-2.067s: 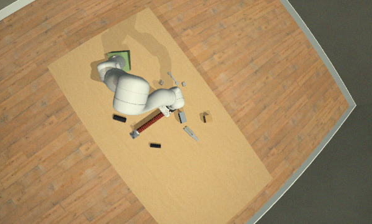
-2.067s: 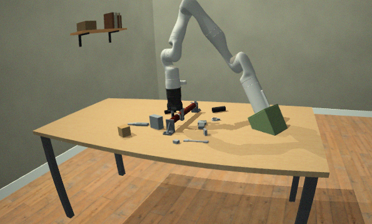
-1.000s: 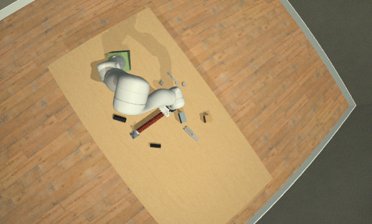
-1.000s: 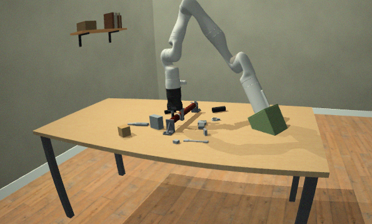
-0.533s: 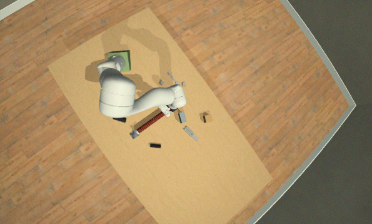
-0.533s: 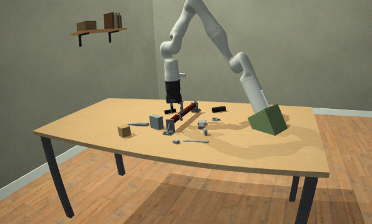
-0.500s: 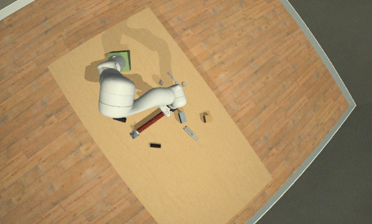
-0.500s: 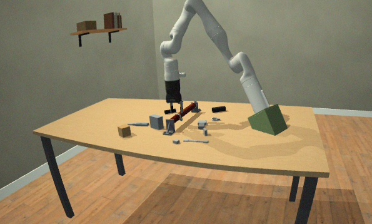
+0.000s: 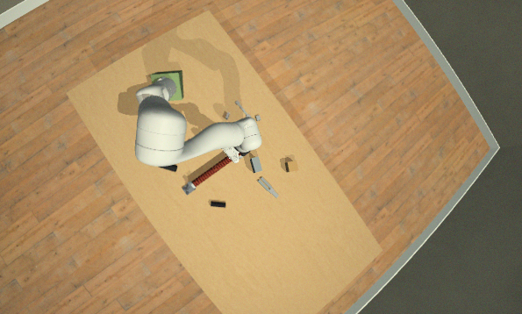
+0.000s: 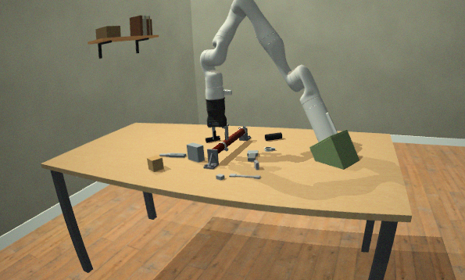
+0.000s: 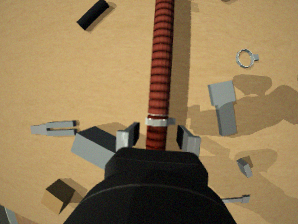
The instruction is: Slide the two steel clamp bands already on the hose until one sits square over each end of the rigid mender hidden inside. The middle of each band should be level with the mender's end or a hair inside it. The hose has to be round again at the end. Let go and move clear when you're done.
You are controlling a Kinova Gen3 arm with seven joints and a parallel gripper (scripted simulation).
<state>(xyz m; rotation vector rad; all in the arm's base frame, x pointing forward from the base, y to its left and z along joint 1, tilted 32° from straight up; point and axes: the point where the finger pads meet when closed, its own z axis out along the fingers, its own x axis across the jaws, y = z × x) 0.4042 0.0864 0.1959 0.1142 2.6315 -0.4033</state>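
Right now the grey block is 110 mm ahead of my hand, 70 mm below it and 30 mm to the left of it. Also, from my hand: wrench: 200 mm to the left, 140 mm behind, 100 mm below; wooden cube: 250 mm ahead, 150 mm to the left, 80 mm below.
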